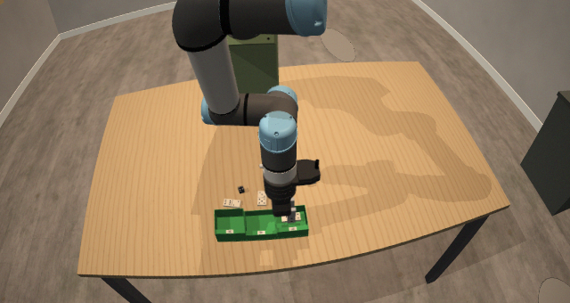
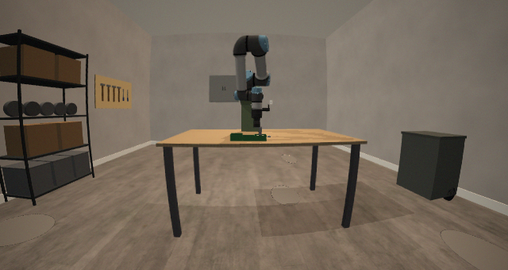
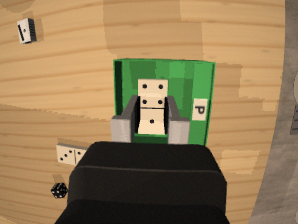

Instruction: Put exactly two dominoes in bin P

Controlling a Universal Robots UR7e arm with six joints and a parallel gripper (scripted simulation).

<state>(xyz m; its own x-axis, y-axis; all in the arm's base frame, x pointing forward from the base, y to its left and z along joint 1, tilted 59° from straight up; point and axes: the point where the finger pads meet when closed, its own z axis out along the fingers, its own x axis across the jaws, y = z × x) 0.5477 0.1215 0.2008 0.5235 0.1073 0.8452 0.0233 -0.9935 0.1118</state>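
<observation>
Right now the bin marked P is 10 mm ahead of my hand, 80 mm to the right of it and 20 mm below it. The rest, counted from my hand: domino (10 mm below); grey piece (140 mm behind, 70 mm to the left, 40 mm below).
</observation>
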